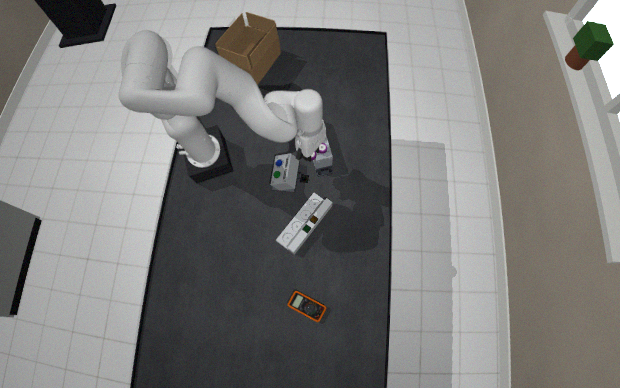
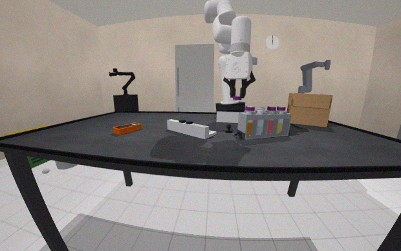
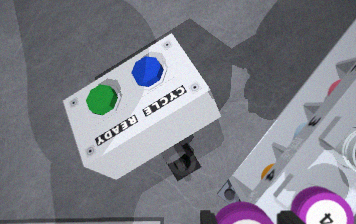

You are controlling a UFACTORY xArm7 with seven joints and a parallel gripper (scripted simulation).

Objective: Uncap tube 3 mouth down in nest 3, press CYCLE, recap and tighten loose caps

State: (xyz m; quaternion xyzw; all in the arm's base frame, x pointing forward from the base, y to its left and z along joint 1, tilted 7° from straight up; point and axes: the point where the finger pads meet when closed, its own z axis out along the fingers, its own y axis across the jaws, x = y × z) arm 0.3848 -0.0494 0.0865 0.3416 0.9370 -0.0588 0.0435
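Right now my hand is 120 mm past the blue cycle key, 110 mm above it and 20 mm to the right of it. From my hand the other things lie so: green ready key 120 mm behind, 110 mm below, 30 mm to the right; then purple cap 20 mm below; then key housing 120 mm below, 100 mm behind, 10 mm to the right.
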